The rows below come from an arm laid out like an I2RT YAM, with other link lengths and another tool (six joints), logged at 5 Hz.
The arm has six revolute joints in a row. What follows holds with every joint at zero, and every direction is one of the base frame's. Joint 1 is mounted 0.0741 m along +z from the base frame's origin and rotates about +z. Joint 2 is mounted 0.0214 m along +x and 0.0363 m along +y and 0.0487 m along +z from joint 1 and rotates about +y. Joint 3 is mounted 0.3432 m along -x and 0.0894 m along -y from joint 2 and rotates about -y. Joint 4 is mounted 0.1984 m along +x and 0.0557 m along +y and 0.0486 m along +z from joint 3 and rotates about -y. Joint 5 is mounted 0.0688 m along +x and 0.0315 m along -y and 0.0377 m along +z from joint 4 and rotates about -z. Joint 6 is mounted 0.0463 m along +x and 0.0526 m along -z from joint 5 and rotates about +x. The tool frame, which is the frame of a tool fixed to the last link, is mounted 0.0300 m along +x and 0.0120 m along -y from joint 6; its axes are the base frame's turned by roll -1.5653, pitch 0.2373 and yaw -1.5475 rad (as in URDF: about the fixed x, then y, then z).
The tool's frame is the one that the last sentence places.
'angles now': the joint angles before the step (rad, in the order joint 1, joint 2, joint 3, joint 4, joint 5, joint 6). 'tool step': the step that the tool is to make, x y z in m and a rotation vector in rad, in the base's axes. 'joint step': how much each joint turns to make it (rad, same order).
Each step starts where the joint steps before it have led.
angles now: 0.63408, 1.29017, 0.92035, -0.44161, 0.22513, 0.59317
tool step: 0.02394, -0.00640, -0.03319, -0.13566, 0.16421, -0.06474
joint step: -0.08194, 0.15687, 0.00601, -0.05508, 0.00608, -0.02666
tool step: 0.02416, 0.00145, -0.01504, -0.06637, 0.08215, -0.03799
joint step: -0.04140, 0.12215, 0.05508, -0.03486, 0.01203, -0.01076
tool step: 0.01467, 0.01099, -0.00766, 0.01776, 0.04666, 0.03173
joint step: -0.00394, 0.06802, 0.04374, -0.00424, -0.04975, -0.01651
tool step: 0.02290, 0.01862, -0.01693, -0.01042, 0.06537, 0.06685
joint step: 0.00729, 0.11557, 0.06580, -0.00438, -0.04405, -0.04682
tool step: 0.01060, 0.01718, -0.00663, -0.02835, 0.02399, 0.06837
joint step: 0.03089, 0.06146, 0.05372, -0.02137, -0.00142, -0.03988
